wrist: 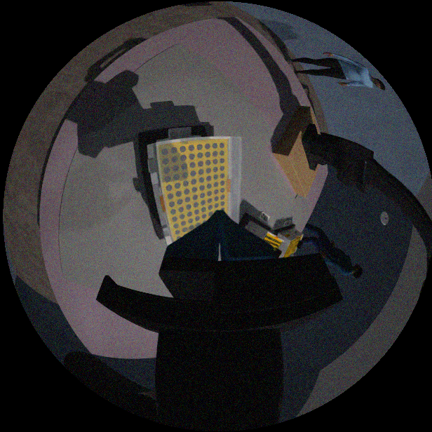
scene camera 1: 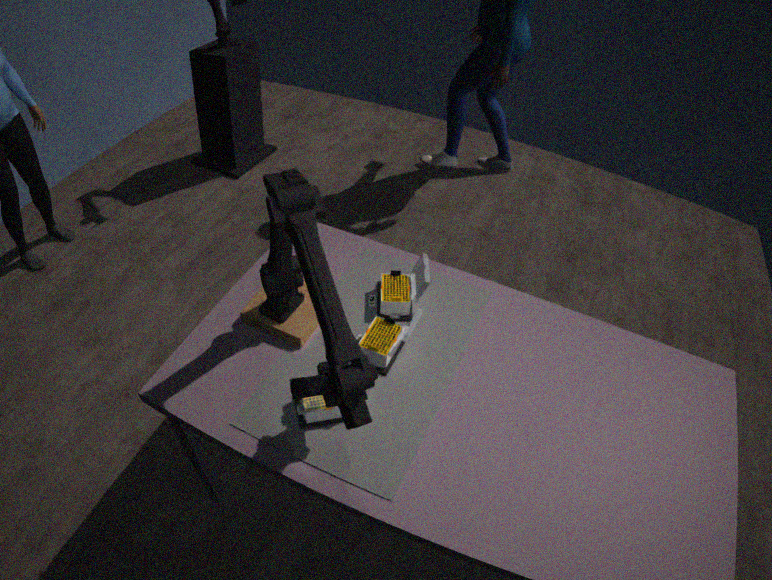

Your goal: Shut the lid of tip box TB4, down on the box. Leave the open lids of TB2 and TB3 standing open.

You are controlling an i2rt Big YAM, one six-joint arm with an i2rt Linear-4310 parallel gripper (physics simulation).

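Pixels of known places: arm's base at its link origin: (scene camera 1: 282,305).
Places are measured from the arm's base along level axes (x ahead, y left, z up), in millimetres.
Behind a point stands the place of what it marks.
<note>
The nearest tip box, taken as TB4 since no label is readable, stands on the mat (scene camera 1: 405,436) {z -39, x 491, y -188 mm} (wrist: 110,215). Its yellow tip rack (scene camera 1: 315,402) {z 39, x 276, y -253 mm} (wrist: 197,175) looks pale, as if seen through the clear lid lying over it. I cannot tell whether the lid is fully flush. My gripper (wrist: 219,215) is shut and empty, with its fingertips over one end of this box in the wrist view. In the scene view, the wrist hides part of the box and the fingertips cannot be made out. Two other boxes (scene camera 1: 381,336) {z 18, x 308, y 29 mm} (scene camera 1: 395,293) {z 18, x 267, y 195 mm} have open lids (scene camera 1: 413,324) {z 104, x 390, y 38 mm} (scene camera 1: 426,268) {z 104, x 331, y 250 mm} standing up.
The arm's wooden base (scene camera 1: 274,330) {z -13, x 28, y -81 mm} (wrist: 302,175) stands on the pink table (scene camera 1: 592,405) {z -42, x 918, y 137 mm} beside the mat. The two open boxes stand close together, farther from the near table edge than TB4. People and a dark pedestal (scene camera 1: 224,106) stand on the floor beyond the table.
</note>
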